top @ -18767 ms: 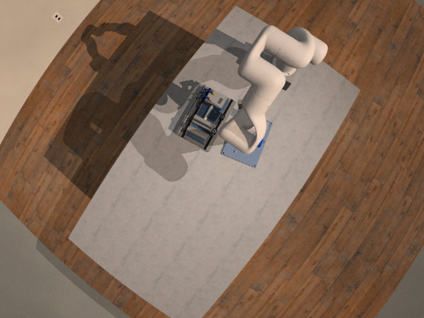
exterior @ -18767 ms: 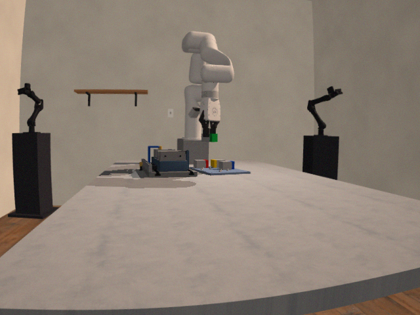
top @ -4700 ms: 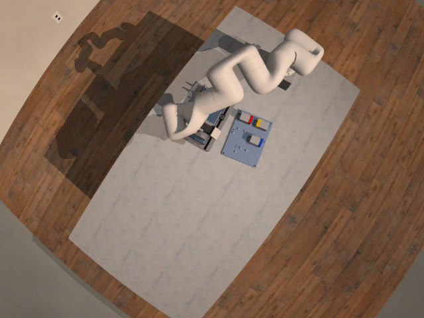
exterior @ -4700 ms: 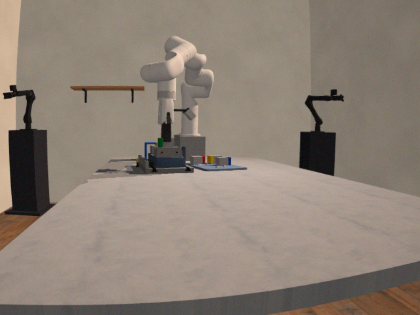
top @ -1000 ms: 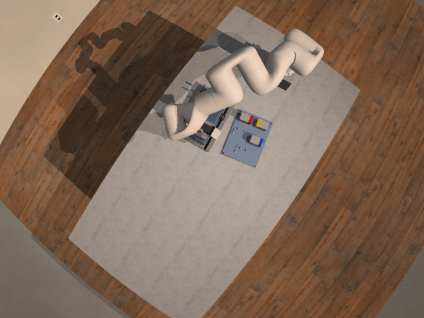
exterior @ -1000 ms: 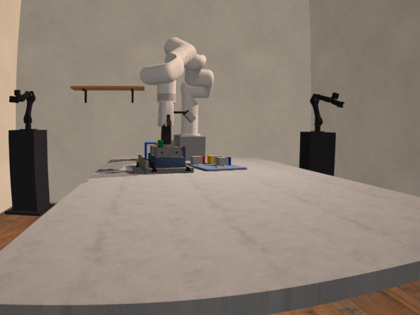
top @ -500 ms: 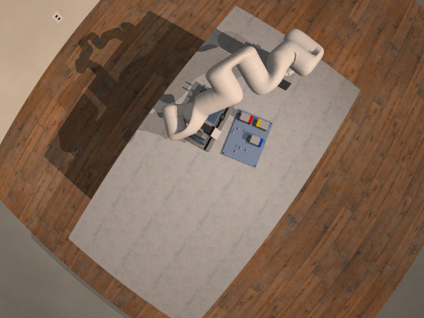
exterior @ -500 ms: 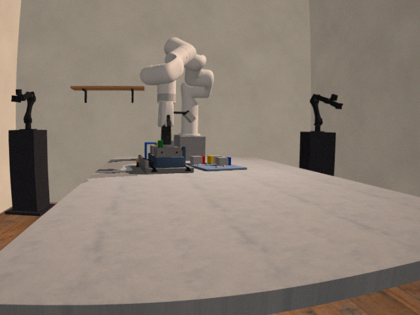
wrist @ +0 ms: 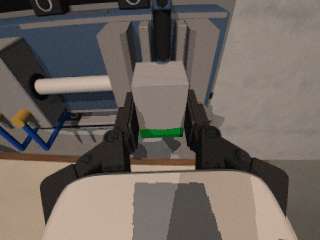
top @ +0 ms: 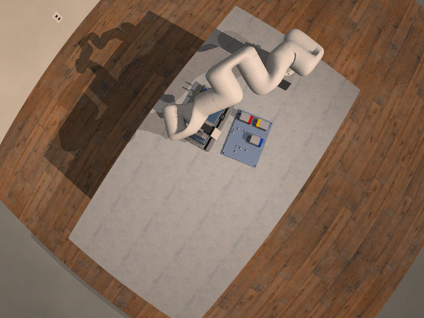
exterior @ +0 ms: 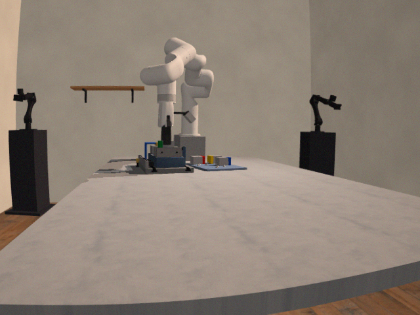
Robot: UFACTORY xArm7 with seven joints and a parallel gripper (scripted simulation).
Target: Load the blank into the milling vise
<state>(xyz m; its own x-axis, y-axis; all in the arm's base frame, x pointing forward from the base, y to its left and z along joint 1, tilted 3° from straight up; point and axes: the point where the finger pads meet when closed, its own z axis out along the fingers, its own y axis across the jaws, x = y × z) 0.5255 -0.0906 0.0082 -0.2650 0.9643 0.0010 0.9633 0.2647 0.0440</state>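
Now: the green-ended blank 20 mm below my hand. From my hand the other things lie so: milling vise 90 mm below, 70 mm behind, 10 mm to the right; fixed jaw 50 mm below, 30 mm ahead, 10 mm to the left; work stop rod 50 mm to the left, 40 mm below, 10 mm behind.
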